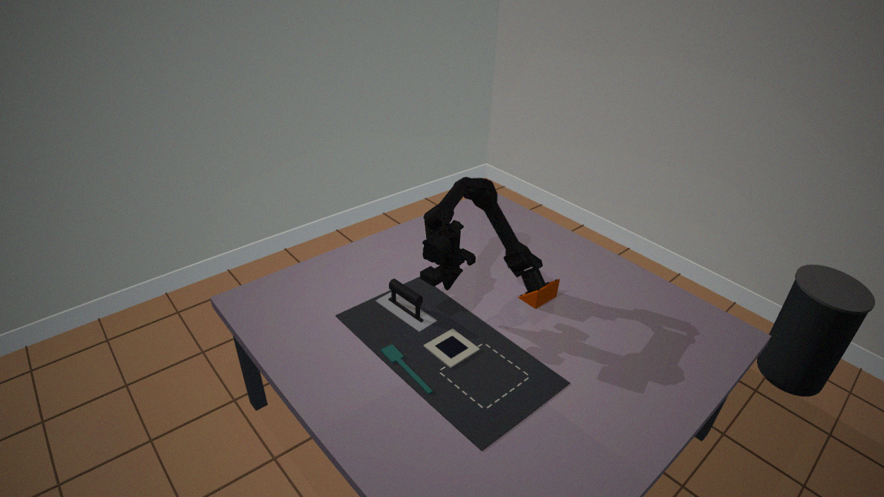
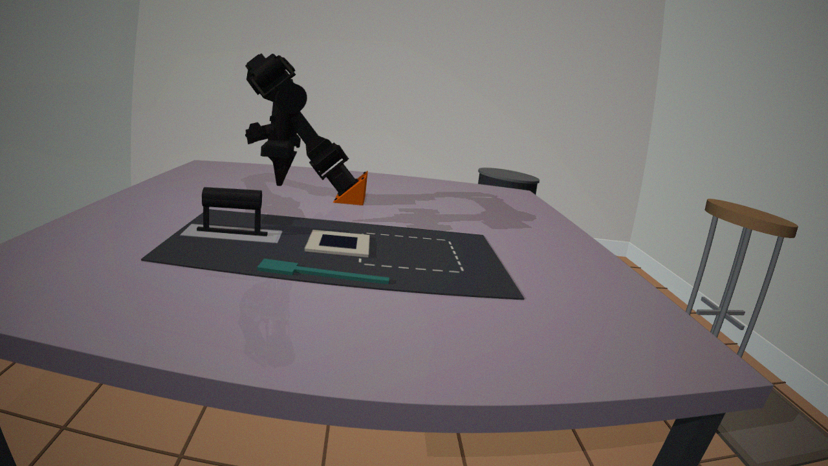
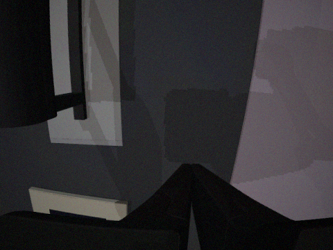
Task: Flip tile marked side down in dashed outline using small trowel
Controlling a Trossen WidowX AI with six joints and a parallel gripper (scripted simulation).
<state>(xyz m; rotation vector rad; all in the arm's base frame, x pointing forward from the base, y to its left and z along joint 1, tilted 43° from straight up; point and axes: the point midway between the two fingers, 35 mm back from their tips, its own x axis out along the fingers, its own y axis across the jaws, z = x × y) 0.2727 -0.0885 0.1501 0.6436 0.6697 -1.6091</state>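
My gripper tip is now 90 mm short of the trowel, 70 mm to the left of it and 40 mm above it. From my gripper tip the other things lie so: beige tile (120 mm ahead, 130 mm to the left, 80 mm below); then flat green tool (270 mm ahead, 70 mm to the left, 80 mm below).
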